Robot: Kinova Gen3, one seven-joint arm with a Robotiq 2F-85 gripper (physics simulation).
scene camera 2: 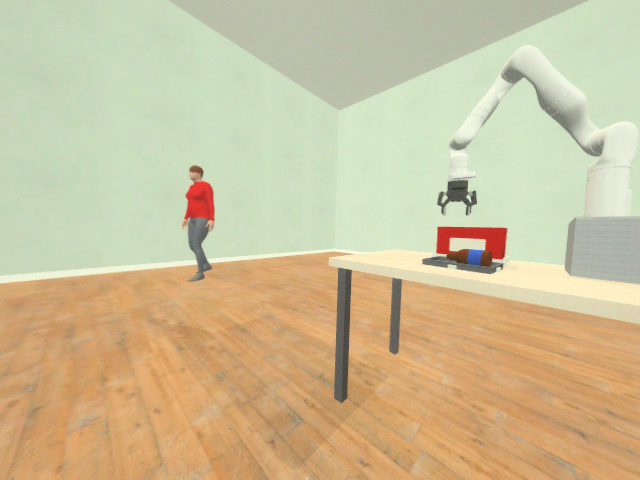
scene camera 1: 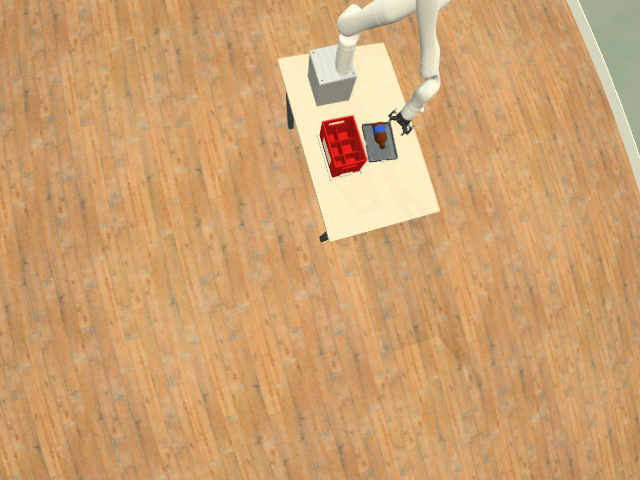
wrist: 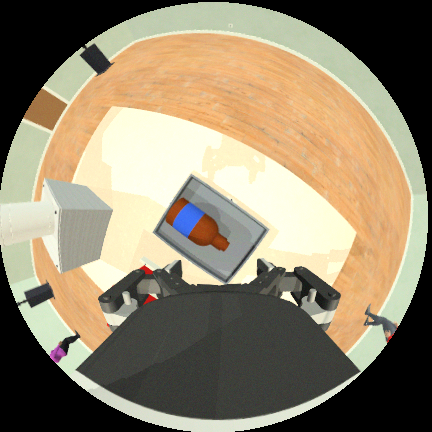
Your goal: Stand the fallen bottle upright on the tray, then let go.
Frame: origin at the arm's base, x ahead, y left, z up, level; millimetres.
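Where they show: gripper, fingertip midpoint: [scene camera 2: 455, 215] [scene camera 1: 394, 129] [wrist: 218, 267]; arm's base, origin of the base link: [scene camera 2: 603, 218] [scene camera 1: 343, 67] [wrist: 49, 217].
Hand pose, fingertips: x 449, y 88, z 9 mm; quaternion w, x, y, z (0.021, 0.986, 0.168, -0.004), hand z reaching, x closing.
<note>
Things, the pixels of their top centre, and the offset from my fingertips. Level surfaces: height alone.
- brown bottle with a blue label, middle of its top: [wrist: 197, 229] [scene camera 2: 467, 249] [scene camera 1: 382, 133] 53 mm back, 9 mm left, 144 mm down
- grey tray, middle of its top: [wrist: 208, 231] [scene camera 2: 461, 260] [scene camera 1: 380, 140] 32 mm back, 5 mm left, 197 mm down
- red crate with compartments, middle of its top: [scene camera 1: 344, 140] [scene camera 2: 471, 227] 69 mm back, 271 mm right, 48 mm down
- table, its level: 223 mm down
A brown bottle with a blue label [scene camera 1: 379, 133] [scene camera 2: 474, 257] [wrist: 188, 219] lies on its side on the grey tray [scene camera 1: 375, 156] [scene camera 2: 435, 262] [wrist: 245, 231]. In the wrist view its neck points to the lower right and its base is near the tray's left corner. My gripper [scene camera 1: 395, 127] [scene camera 2: 455, 212] [wrist: 218, 267] is open and empty. It points down and is well above the bottle and tray, apart from both. In the wrist view the bottle and most of the tray show ahead of the fingertips.
A red crate with compartments [scene camera 1: 346, 169] [scene camera 2: 471, 231] stands beside the tray on the table [scene camera 1: 382, 201] [scene camera 2: 382, 258]. The grey base block [scene camera 1: 333, 93] [scene camera 2: 604, 248] [wrist: 82, 230] stands at one end. A person in red [scene camera 2: 200, 198] is away from the table.
</note>
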